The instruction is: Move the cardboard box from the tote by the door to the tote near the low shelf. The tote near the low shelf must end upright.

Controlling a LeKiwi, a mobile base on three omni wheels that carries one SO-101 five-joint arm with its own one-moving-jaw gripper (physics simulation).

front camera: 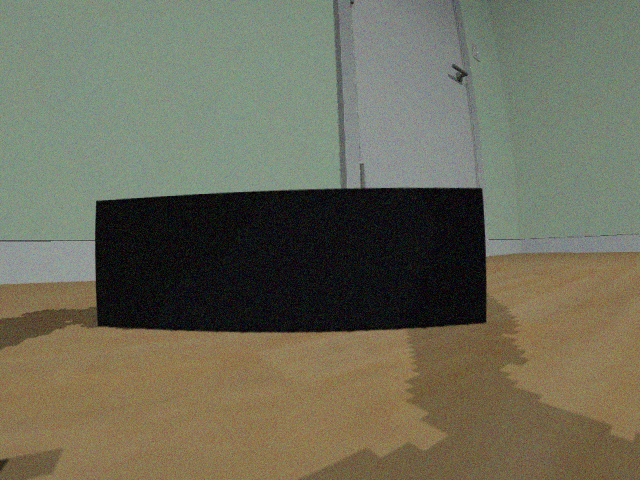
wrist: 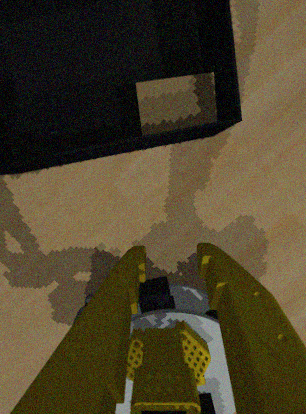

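Seen in the pictures: hand, tool point: (wrist: 145, 259); arm's base, link origin: (wrist: 162, 340).
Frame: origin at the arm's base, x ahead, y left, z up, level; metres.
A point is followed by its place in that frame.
Observation:
The black tote by the door (front camera: 289, 258) {x 0.246, y 0.014, z -0.037 m} (wrist: 70, 154) {x 0.247, y 0.045, z 0.003 m} stands upright on the floor straight ahead in the front view and fills the upper left of the wrist view, partly cut off. The cardboard box (wrist: 175, 102) {x 0.283, y -0.076, z -0.037 m} is a tan rectangle inside it, in the near right corner. The front wall of the tote hides the box in the front view. My gripper (wrist: 171, 246) {x 0.186, y -0.030, z 0.149 m} is partly open, with a gap between its two jaws and nothing held. Its tips are on the robot's side of the tote, apart from it. The tote near the low shelf does not show in these views.
A grey door (front camera: 408, 103) {x 1.095, y -0.401, z 0.548 m} in the green wall (front camera: 206, 103) {x 0.730, y 0.269, z 0.356 m} stands behind the tote, with a pale baseboard (front camera: 46, 260) {x 0.552, y 0.549, z -0.044 m} along the wall. Shadows fall across the wooden floor (front camera: 206, 392) {x 0.158, y 0.043, z -0.089 m} (wrist: 270, 165) {x 0.181, y -0.206, z -0.089 m}. Part of the robot's own base (wrist: 220, 350) {x -0.031, y -0.071, z 0.000 m} shows below the jaws.

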